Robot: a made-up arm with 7 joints.
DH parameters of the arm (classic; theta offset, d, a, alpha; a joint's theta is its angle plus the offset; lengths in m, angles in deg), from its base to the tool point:
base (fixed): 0 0 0 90
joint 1: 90 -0.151 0 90
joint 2: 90 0 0 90
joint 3: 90 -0.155 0 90
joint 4: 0 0 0 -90
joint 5: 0 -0.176 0 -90
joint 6: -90 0 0 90
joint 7: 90 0 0 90
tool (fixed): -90 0 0 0
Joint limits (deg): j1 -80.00..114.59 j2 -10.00..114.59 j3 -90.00..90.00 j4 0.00..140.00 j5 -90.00..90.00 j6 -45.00..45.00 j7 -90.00..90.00
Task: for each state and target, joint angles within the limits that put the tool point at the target. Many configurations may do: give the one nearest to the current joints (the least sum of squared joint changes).
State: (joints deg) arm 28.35 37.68 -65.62 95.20 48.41 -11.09 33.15
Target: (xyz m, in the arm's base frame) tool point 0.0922 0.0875 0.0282
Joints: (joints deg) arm 51.56 26.52 -45.65 139.80 48.41 -11.09 33.15
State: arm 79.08 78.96 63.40 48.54 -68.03 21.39 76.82
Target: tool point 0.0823 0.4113 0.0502
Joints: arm 67.26 45.85 60.97 66.16 -68.03 21.39 76.82
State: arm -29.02 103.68 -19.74 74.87 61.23 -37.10 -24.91
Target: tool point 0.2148 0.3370 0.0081
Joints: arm -48.42 114.59 28.33 61.78 61.23 -37.10 -24.91
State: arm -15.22 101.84 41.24 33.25 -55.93 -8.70 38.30
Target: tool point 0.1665 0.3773 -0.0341
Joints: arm -43.07 97.50 21.97 62.62 -55.93 -8.70 38.30
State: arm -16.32 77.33 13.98 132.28 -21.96 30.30 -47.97
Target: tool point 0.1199 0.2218 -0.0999
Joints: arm -33.74 71.09 2.72 118.02 -21.96 30.30 -47.97
